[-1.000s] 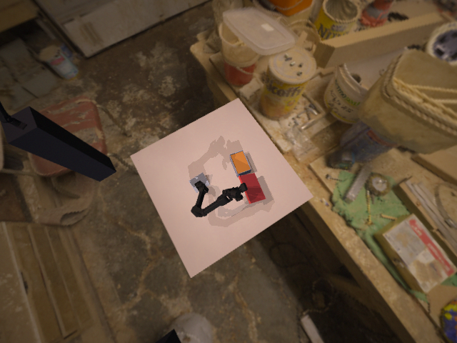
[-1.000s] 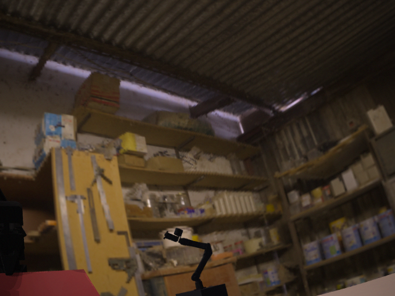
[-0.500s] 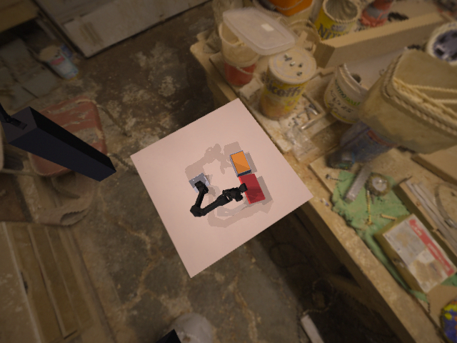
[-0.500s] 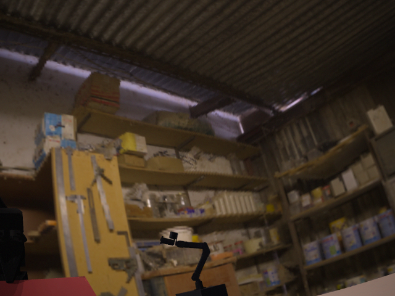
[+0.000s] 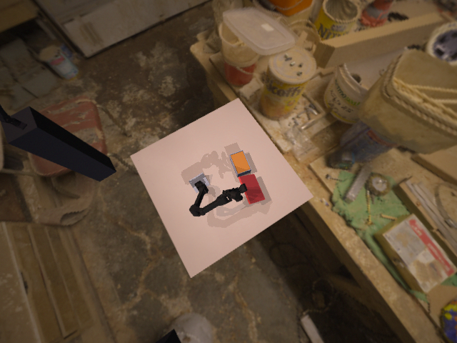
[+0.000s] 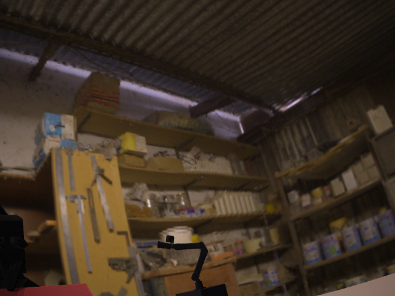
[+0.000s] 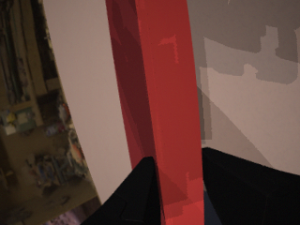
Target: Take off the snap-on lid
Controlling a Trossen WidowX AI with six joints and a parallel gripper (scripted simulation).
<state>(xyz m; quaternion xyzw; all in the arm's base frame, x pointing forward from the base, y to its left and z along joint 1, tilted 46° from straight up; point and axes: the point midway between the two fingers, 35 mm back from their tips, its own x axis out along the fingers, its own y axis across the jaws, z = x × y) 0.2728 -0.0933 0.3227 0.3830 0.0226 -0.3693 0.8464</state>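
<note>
Now: gripper tip 7 cm short of the red lid, 4 cm above it and 2 cm to the left of it. Also, from my gripper tip: storage box 26 cm to the left, 14 cm below, 14 cm ahead.
</note>
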